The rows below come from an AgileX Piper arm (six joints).
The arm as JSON. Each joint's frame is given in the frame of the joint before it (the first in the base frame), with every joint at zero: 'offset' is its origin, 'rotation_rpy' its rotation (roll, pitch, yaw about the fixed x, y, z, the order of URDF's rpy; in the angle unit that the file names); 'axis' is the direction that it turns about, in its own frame. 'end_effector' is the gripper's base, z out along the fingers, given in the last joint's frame.
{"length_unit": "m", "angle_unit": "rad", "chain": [
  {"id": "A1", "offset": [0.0, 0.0, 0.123], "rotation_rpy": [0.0, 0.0, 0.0], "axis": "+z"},
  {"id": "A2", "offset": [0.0, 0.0, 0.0], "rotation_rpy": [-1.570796, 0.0, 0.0], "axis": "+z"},
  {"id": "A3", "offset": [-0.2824, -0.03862, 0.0], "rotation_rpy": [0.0, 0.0, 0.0], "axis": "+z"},
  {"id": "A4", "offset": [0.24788, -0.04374, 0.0], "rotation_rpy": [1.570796, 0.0, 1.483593], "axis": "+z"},
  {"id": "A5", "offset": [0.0, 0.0, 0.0], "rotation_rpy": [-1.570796, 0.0, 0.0], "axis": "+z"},
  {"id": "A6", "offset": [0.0, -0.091, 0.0], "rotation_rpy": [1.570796, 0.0, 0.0], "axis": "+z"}
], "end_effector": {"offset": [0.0, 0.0, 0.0], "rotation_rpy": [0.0, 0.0, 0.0]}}
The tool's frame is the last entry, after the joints.
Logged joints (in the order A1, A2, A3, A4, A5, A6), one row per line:
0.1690 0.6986 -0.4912 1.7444 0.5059 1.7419
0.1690 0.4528 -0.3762 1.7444 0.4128 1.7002
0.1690 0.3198 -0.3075 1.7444 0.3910 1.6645
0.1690 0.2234 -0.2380 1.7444 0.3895 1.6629
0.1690 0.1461 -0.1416 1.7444 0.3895 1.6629
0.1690 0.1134 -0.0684 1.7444 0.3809 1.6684
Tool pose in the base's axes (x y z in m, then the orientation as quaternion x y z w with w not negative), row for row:
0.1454 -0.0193 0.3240 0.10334 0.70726 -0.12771 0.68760
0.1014 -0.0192 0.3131 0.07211 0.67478 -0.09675 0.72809
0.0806 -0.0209 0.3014 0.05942 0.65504 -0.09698 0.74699
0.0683 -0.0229 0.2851 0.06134 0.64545 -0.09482 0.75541
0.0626 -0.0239 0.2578 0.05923 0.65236 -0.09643 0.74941
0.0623 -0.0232 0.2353 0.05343 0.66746 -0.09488 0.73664
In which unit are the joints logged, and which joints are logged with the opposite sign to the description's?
The joints are logged in radians. Opposite sign: A4.
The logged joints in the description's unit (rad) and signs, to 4 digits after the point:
0.1690 0.6986 -0.4912 -1.7444 0.5059 1.7419
0.1690 0.4528 -0.3762 -1.7444 0.4128 1.7002
0.1690 0.3198 -0.3075 -1.7444 0.3910 1.6645
0.1690 0.2234 -0.2380 -1.7444 0.3895 1.6629
0.1690 0.1461 -0.1416 -1.7444 0.3895 1.6629
0.1690 0.1134 -0.0684 -1.7444 0.3809 1.6684

